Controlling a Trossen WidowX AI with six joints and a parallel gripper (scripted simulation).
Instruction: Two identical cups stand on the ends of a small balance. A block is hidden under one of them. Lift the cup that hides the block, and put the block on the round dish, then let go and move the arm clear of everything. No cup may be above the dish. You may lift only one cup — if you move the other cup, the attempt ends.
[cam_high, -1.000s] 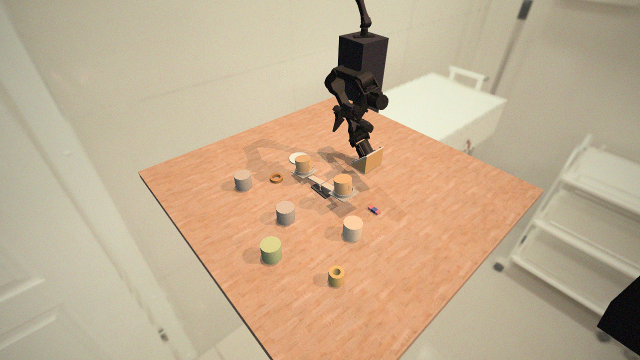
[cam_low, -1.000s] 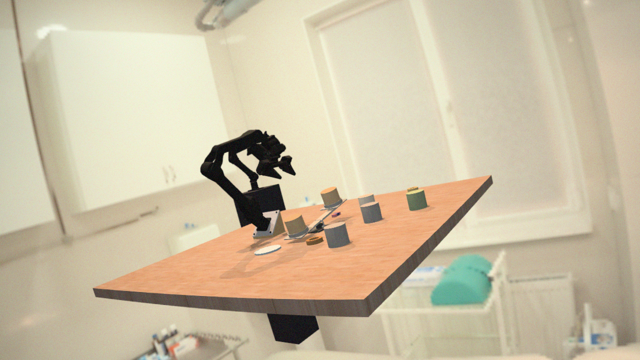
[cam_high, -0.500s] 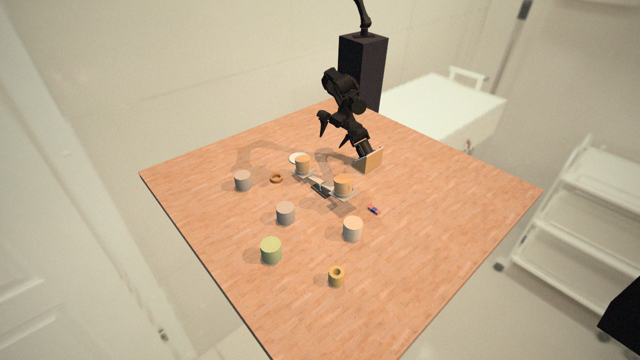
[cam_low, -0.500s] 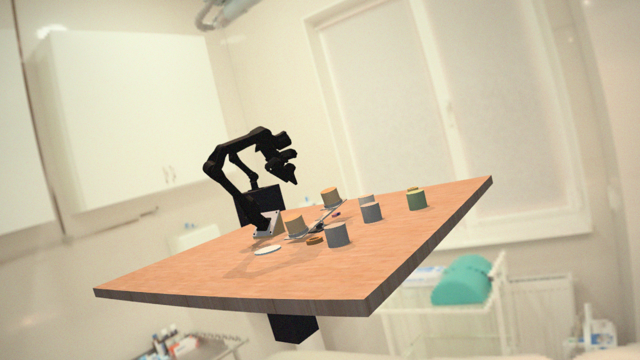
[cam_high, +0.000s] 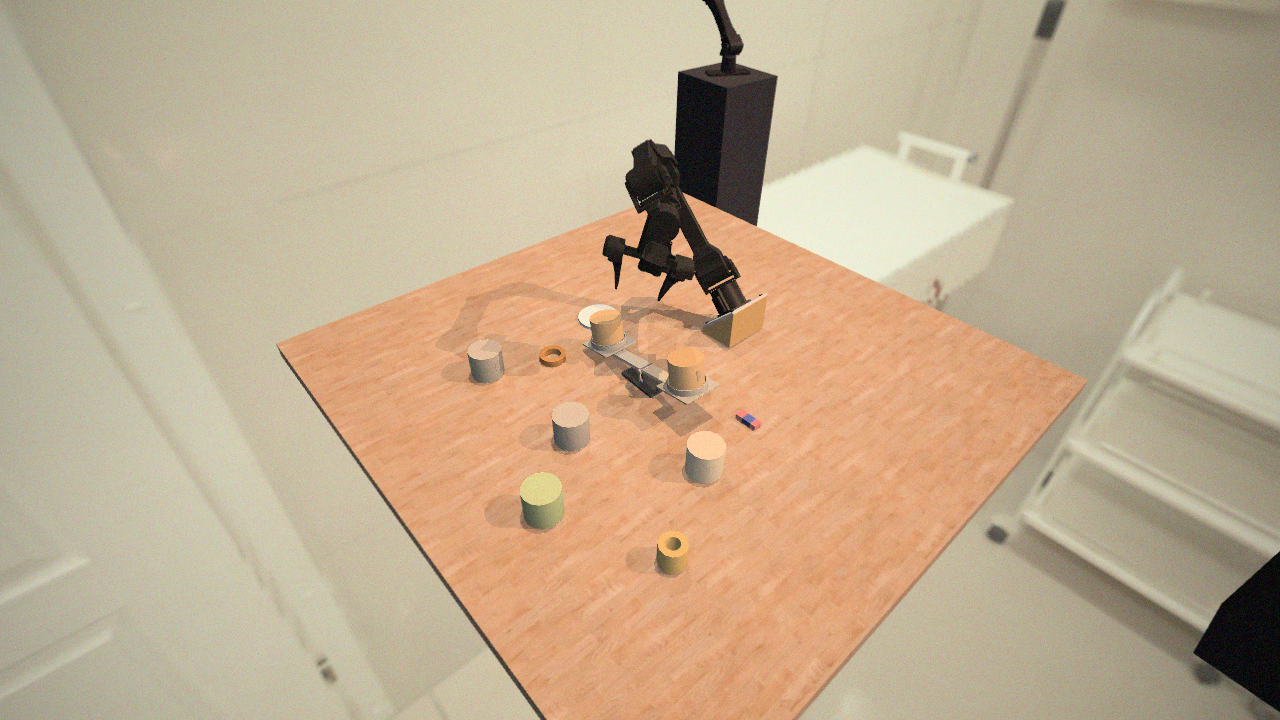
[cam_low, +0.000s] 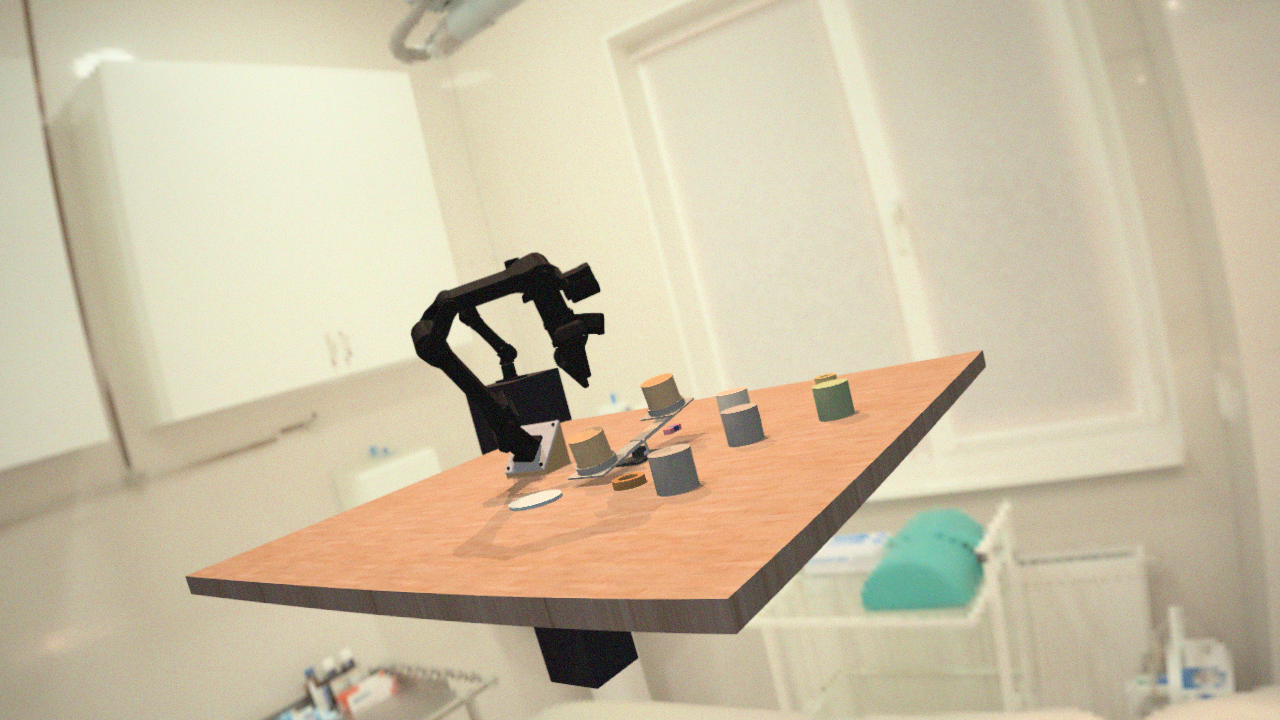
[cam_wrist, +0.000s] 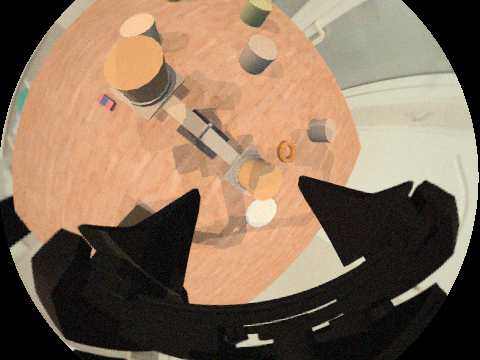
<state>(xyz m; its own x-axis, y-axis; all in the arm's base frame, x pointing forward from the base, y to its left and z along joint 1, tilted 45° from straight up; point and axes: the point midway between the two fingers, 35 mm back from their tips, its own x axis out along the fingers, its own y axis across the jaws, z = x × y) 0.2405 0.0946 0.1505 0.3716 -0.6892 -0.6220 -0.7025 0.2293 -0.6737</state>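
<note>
Now: the grey block 30 mm ahead of my gripper tip, 70 mm to the right of it and 140 mm below it. From my gripper tip the other things lie so: small balance 30 mm ahead, 70 mm to the left, 140 mm below; then round white dish 30 mm behind, 190 mm to the right, 170 mm below; then cup 20 mm ahead, 200 mm to the left, 70 mm below.
</note>
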